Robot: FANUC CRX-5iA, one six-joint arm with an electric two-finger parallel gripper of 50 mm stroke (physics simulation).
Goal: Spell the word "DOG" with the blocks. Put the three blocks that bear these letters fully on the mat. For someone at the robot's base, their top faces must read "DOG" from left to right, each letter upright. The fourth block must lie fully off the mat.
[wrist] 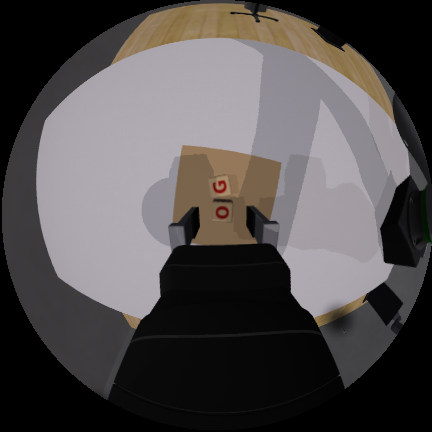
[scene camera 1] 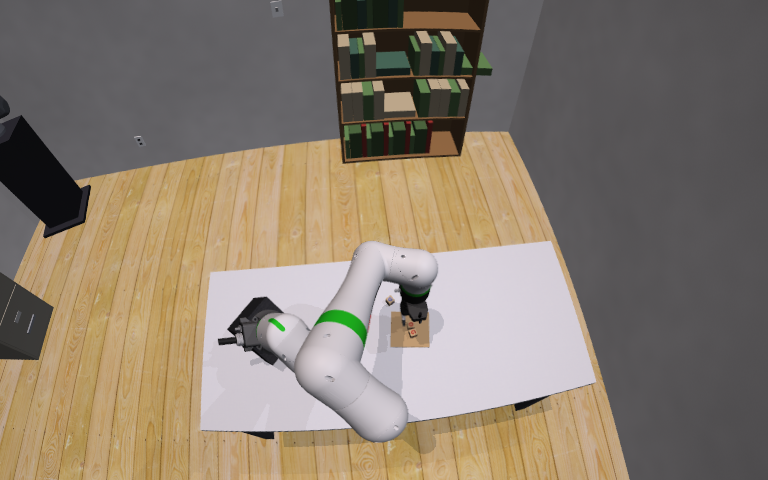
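Observation:
The brown mat [scene camera 1: 396, 339] [wrist: 235, 157] lies on the table. The O block [scene camera 1: 410, 324] [wrist: 222, 211] and the G block [scene camera 1: 412, 332] [wrist: 219, 186] lie letter-up on it, close together; any gap is too small to judge. G is slightly turned against O and lies on the right of it seen from the base. A third block [scene camera 1: 389, 300] stands off the mat, near its bookshelf-side corner; its mark is too small to read. The fourth block cannot be made out. My gripper [scene camera 1: 411, 320] [wrist: 222, 215] is open and empty above the mat, its fingers either side of O in the wrist view.
The white table [scene camera 1: 498, 339] [wrist: 125, 100] carries the robot base at its left in the scene view. The arm spans the table between the base and the mat and hides part of the tabletop. A bookshelf [scene camera 1: 441, 21] stands beyond the table.

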